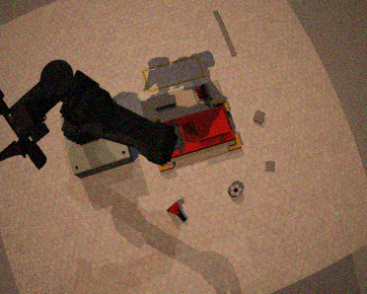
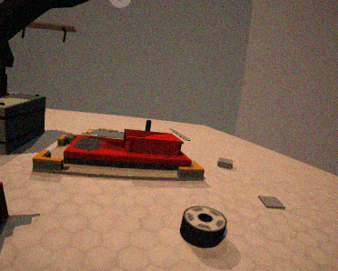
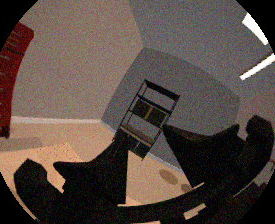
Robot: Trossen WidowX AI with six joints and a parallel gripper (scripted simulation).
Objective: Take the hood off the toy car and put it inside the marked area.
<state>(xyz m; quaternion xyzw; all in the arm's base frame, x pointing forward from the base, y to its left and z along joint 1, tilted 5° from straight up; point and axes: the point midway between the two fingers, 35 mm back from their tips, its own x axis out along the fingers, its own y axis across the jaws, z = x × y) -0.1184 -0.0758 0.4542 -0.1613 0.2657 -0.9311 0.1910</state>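
The hood is 49 cm ahead of my gripper tip, 5 cm to the left of it and 50 cm below it. Also, from my gripper tip: black wheel: 50 cm ahead, 15 cm to the right, 53 cm below.
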